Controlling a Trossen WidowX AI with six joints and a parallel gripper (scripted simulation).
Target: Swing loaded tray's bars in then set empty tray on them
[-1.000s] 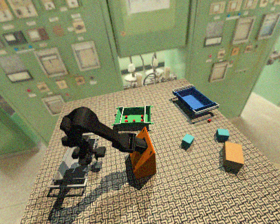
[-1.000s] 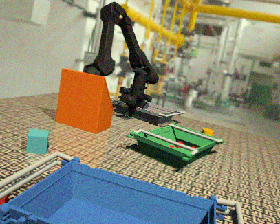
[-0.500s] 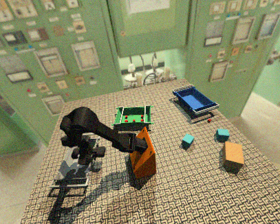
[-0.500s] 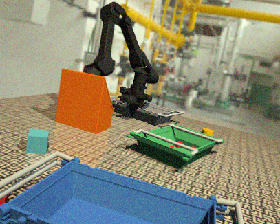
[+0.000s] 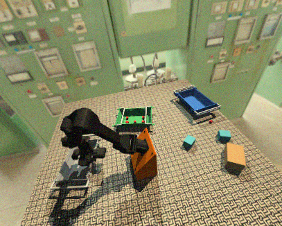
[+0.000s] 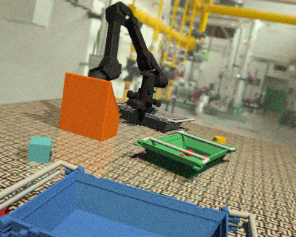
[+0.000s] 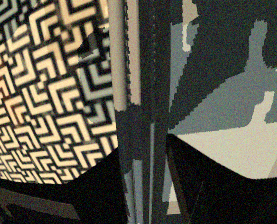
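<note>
The dark grey tray lies 20 mm ahead of my gripper tip, 70 mm to the left of it and 30 mm above it. Round my gripper tip: orange box: 240 mm behind, 760 mm to the right, 10 mm above; yellow piece: 340 mm ahead, 60 mm to the left, 10 mm below.
</note>
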